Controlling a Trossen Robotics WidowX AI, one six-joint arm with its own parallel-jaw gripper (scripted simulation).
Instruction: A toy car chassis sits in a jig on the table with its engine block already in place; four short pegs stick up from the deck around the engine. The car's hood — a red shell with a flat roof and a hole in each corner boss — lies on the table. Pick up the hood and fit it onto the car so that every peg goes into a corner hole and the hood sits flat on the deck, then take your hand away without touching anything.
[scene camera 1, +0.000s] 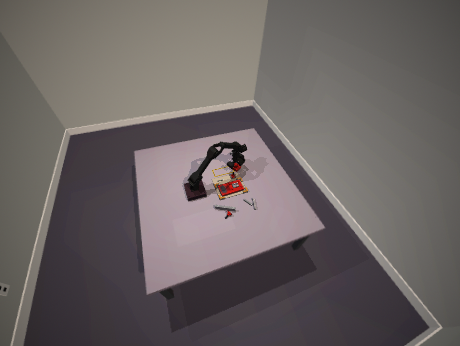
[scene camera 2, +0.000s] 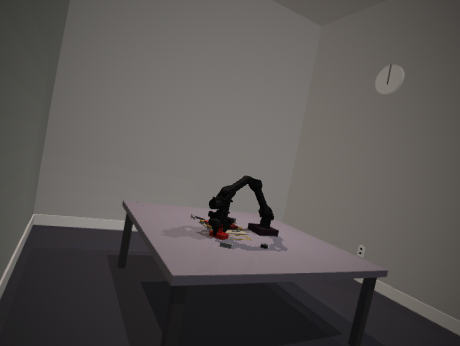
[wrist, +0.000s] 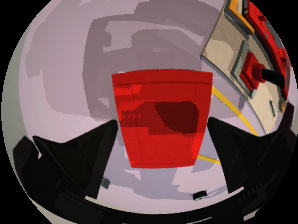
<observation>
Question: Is my gripper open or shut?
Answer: Open.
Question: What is my gripper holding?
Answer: Nothing.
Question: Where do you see a red hood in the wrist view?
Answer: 163, 113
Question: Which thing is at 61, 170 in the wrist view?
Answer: My gripper.
</observation>
